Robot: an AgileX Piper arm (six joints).
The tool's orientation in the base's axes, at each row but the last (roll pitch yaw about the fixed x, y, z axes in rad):
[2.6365, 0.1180, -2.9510]
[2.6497, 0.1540, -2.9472]
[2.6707, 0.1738, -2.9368]
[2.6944, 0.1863, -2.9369]
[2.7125, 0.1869, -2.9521]
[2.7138, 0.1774, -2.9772]
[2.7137, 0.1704, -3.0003]
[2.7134, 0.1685, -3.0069]
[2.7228, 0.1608, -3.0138]
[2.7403, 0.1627, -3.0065]
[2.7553, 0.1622, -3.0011]
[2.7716, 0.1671, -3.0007]
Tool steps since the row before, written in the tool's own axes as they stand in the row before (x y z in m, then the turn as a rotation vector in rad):
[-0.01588, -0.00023, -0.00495, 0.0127, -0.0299, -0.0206]
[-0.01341, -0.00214, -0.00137, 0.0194, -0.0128, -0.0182]
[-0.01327, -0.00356, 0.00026, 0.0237, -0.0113, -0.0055]
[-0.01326, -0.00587, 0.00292, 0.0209, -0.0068, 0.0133]
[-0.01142, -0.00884, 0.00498, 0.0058, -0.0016, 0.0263]
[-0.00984, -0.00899, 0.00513, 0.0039, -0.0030, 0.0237]
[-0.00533, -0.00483, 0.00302, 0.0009, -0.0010, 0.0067]
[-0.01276, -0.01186, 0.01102, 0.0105, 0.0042, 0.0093]
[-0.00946, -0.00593, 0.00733, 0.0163, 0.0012, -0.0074]
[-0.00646, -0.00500, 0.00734, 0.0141, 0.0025, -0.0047]
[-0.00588, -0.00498, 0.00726, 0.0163, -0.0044, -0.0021]
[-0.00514, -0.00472, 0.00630, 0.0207, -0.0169, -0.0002]
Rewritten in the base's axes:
[0.01549, 0.00034, 0.00606, -0.0059, -0.0379, 0.0020]
[0.01346, 0.00007, 0.00225, -0.0165, -0.0235, 0.0069]
[0.01373, -0.00027, 0.00048, -0.0203, -0.0170, -0.0043]
[0.01452, -0.00110, -0.00263, -0.0173, -0.0040, -0.0185]
[0.01364, -0.00346, -0.00594, -0.0029, 0.0091, -0.0252]
[0.01201, -0.00414, -0.00653, -0.0010, 0.0070, -0.0231]
[0.00644, -0.00226, -0.00378, 0.0000, 0.0019, -0.0066]
[0.01578, -0.00413, -0.01260, -0.0102, 0.0064, -0.0084]
[0.01102, -0.00104, -0.00748, -0.0169, -0.0041, 0.0045]
[0.00795, -0.00067, -0.00755, -0.0147, -0.0015, 0.0029]
[0.00738, -0.00085, -0.00754, -0.0153, -0.0071, -0.0023]
[0.00656, -0.00121, -0.00662, -0.0170, -0.0184, -0.0093]

